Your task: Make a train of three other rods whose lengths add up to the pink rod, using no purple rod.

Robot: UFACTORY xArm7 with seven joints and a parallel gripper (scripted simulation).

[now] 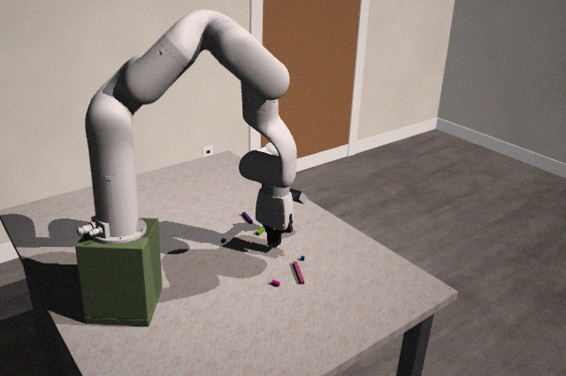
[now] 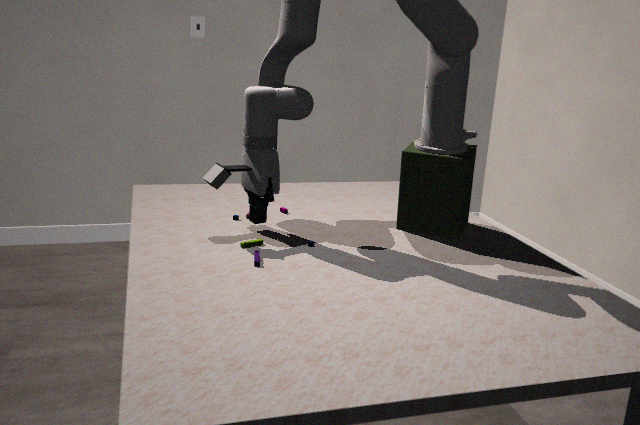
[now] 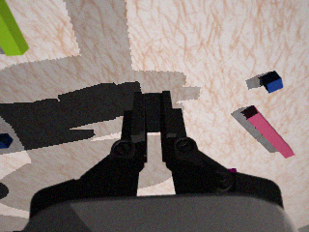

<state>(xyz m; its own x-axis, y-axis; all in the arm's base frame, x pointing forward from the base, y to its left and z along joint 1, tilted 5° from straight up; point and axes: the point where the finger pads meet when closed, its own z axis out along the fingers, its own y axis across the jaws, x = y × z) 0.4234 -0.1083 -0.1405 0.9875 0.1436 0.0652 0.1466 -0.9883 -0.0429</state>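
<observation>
The lime rod lies 9 cm to the left of my hand, 5 cm ahead of it and 3 cm below it. From my hand the other things lie so: pink rod (12 cm to the right, 4 cm behind, 3 cm below); then grey rod (2 cm below); then magenta rod (12 cm behind, 11 cm to the right, 3 cm below).
</observation>
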